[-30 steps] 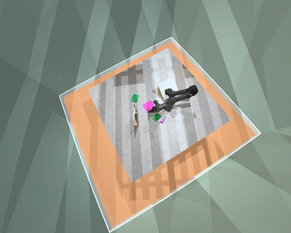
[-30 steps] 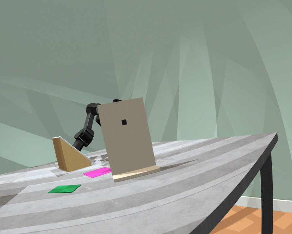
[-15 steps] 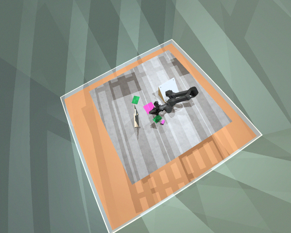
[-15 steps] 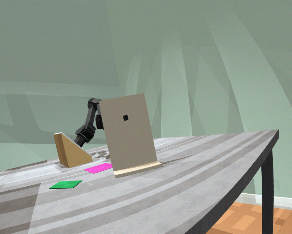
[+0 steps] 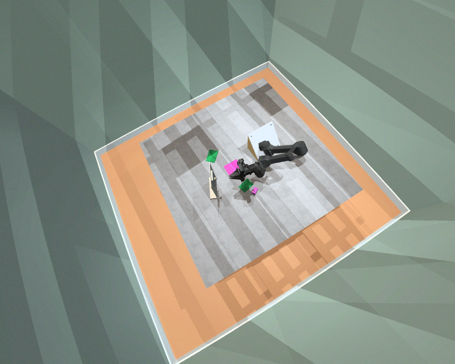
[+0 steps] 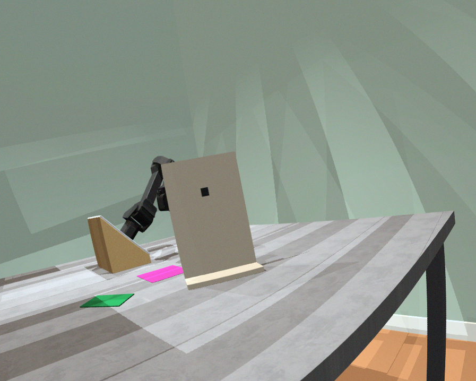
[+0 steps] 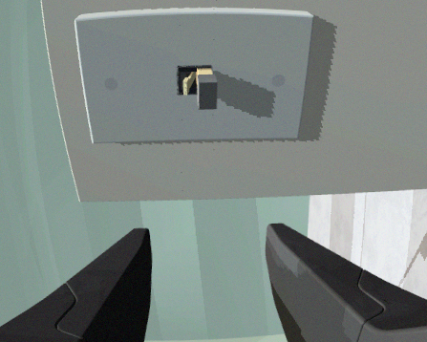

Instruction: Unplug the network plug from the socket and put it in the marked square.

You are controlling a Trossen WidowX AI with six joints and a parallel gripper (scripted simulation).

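Right now my gripper tip is 90 mm short of the tan network plug and 40 mm to the left of it. Also, from my gripper tip: magenta square 190 mm below, 120 mm to the right, 80 mm behind; beige panel 110 mm ahead, 70 mm below, 50 mm to the right.
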